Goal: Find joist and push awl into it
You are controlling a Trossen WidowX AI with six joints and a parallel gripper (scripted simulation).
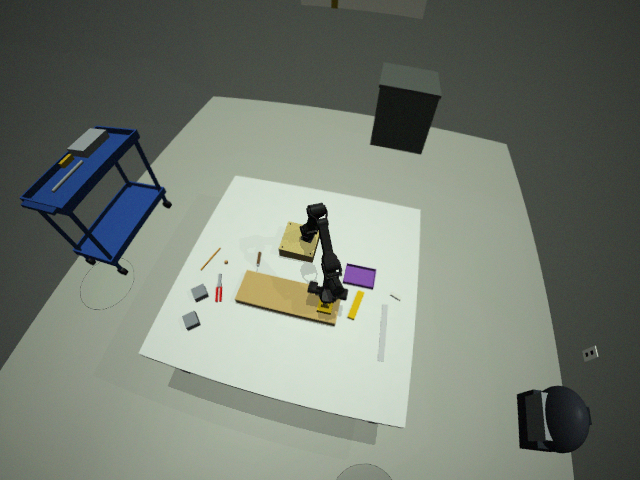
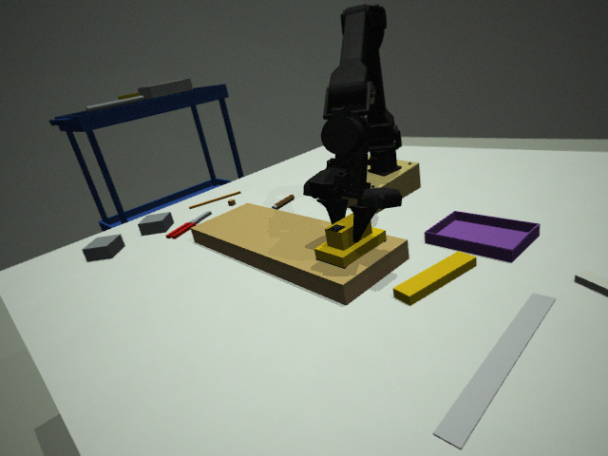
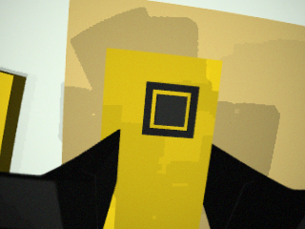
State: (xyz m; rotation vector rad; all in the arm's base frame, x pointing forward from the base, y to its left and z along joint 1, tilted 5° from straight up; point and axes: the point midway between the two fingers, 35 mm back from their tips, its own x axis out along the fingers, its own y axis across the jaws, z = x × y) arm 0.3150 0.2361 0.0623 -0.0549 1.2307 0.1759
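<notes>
Now: the purple tray 230 mm behind my gripper tip, 100 mm to the left of it and 50 mm below it. The rest, counted from my gripper tip: grey strip (10 mm ahead, 310 mm to the left, 60 mm below); then yellow bar (70 mm behind, 140 mm to the left, 60 mm below); then yellow stud finder (10 mm ahead, 20 mm above).
</notes>
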